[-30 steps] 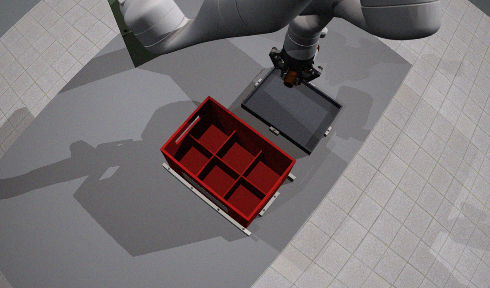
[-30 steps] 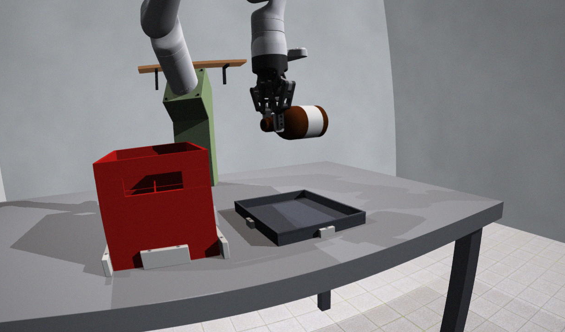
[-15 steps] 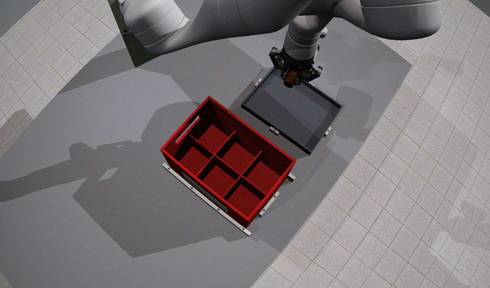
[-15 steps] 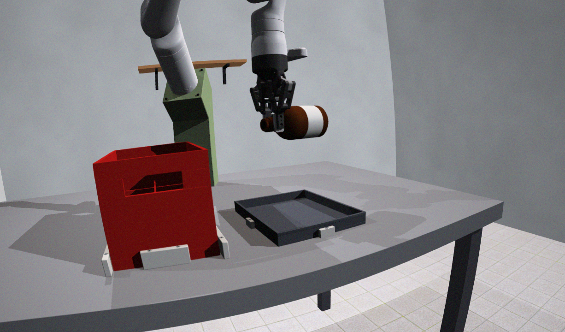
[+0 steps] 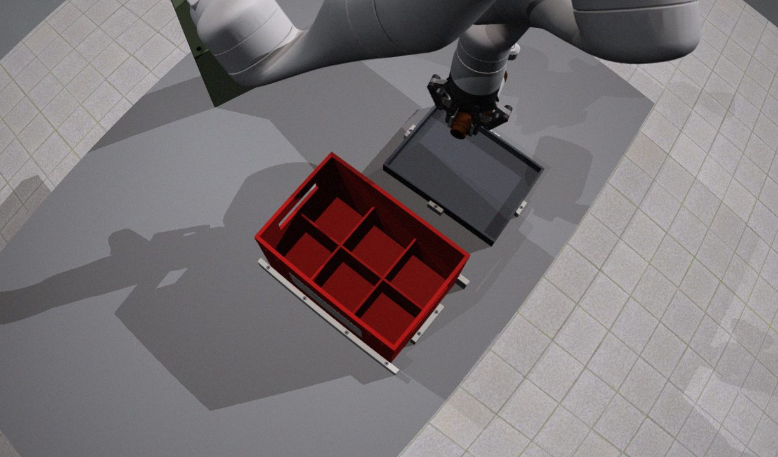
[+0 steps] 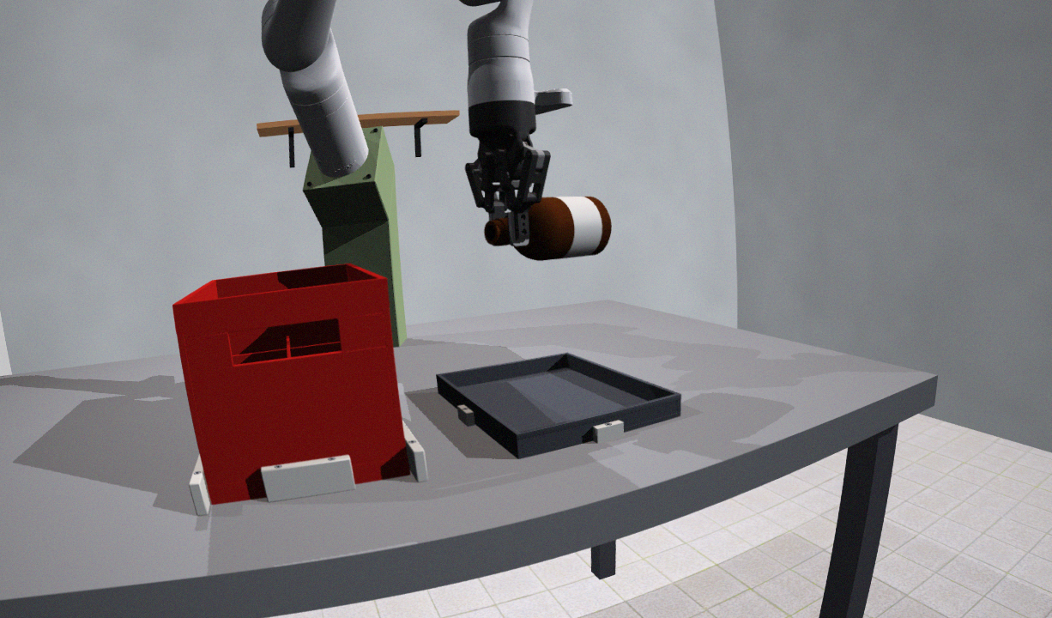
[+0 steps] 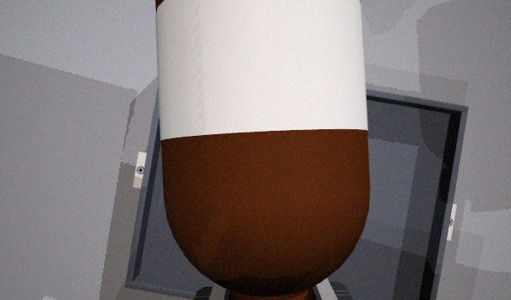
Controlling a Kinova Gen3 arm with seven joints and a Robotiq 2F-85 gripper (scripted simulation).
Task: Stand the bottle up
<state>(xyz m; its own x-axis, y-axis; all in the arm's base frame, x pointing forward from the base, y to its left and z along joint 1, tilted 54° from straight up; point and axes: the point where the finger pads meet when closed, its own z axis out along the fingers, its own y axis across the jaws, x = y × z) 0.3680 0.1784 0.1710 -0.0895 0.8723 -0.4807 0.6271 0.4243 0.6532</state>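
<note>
Now: hand 50 mm to the right of the bottle and 10 mm past it. Round my hand: red crate: 260 mm to the right, 120 mm below, 20 mm behind; then tray: 190 mm below, 20 mm to the left, 20 mm ahead.
</note>
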